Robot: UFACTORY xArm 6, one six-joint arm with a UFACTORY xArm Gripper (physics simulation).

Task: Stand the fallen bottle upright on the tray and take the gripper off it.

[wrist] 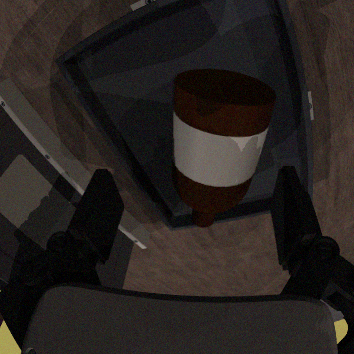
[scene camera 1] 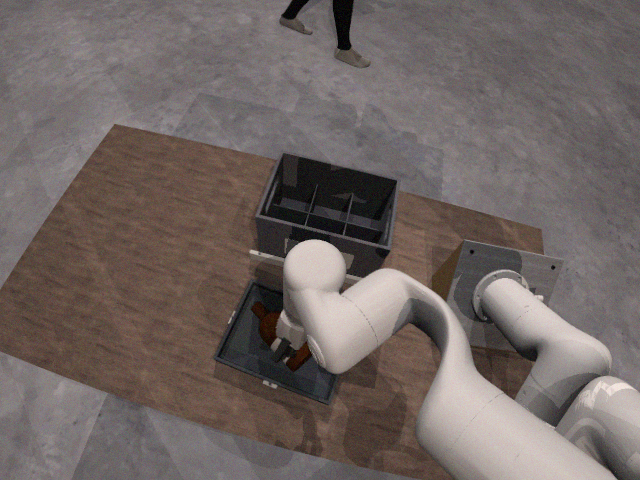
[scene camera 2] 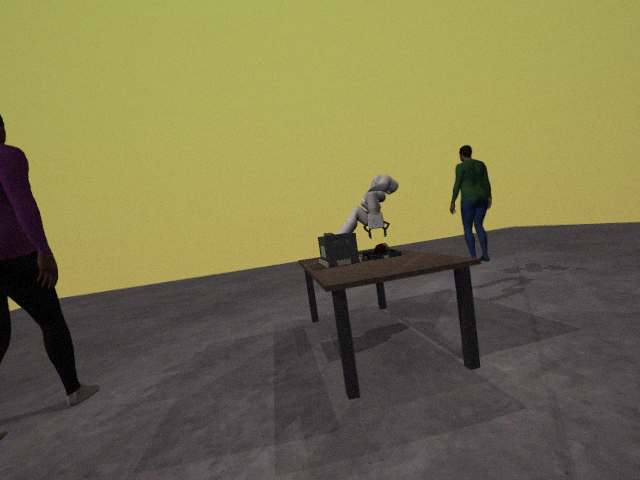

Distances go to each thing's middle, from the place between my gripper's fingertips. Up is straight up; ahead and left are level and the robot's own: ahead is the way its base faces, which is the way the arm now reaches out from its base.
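The brown bottle [scene camera 1: 269, 320] is 40 mm ahead of my hand, and it's 10 mm to the right of it and 80 mm below it.
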